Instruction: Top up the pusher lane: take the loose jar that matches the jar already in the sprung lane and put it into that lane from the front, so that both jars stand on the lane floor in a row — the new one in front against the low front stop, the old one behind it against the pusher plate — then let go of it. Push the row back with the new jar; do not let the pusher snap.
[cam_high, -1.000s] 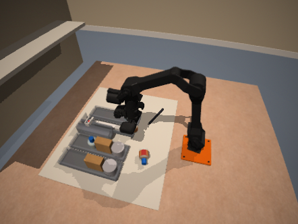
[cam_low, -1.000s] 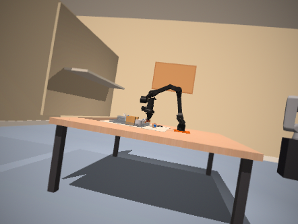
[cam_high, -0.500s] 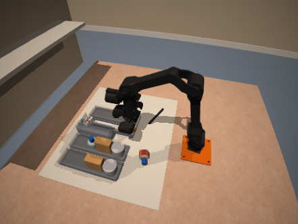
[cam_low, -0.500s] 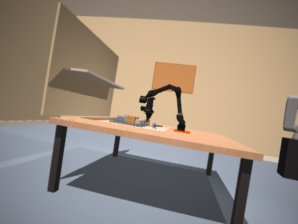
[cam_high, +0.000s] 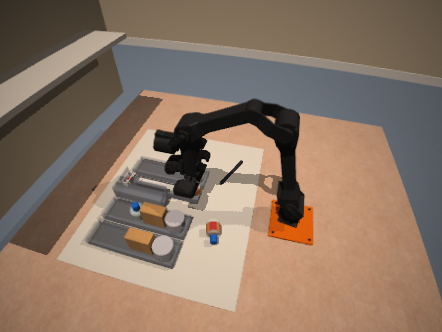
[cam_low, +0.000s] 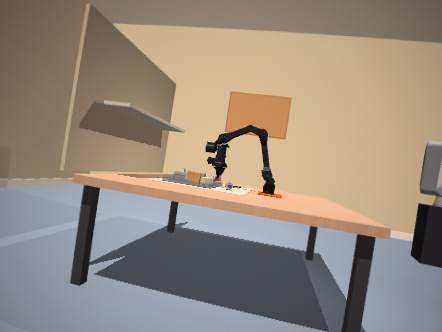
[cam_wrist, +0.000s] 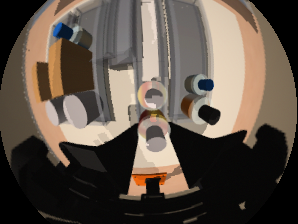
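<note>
The sprung lane lies 15 cm ahead of my gripper tip, 5 cm to the left of it and 3 cm below it. From my gripper tip the other things lie so: thin black stick 7 cm behind, 16 cm to the right, 5 cm below; then pusher plate 14 cm ahead, 5 cm to the left.
</note>
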